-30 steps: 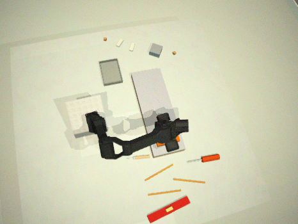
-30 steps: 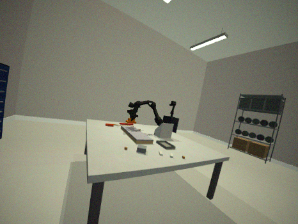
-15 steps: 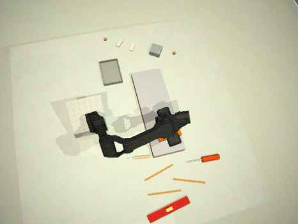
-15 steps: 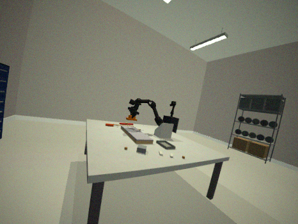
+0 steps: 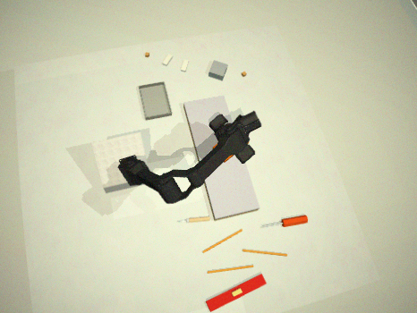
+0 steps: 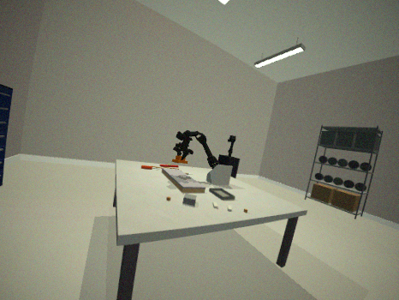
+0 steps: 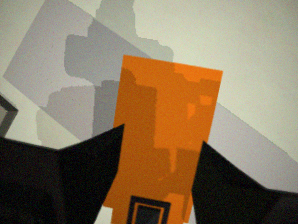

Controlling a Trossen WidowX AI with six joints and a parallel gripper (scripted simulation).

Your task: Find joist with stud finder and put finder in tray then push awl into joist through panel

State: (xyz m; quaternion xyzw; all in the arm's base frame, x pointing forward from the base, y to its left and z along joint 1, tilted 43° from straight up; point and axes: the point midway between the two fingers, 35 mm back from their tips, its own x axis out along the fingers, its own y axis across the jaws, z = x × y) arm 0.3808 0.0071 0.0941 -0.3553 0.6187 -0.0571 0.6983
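Now: the orange stud finder 2 cm behind my gripper tip, 2 cm above it and 1 cm to the right of it. Round my gripper tip: grey tray: 36 cm to the left, 21 cm behind, 16 cm below; then awl: 22 cm behind, 19 cm to the right, 17 cm below; then small light: 4 cm behind, 3 cm above, 2 cm to the right.
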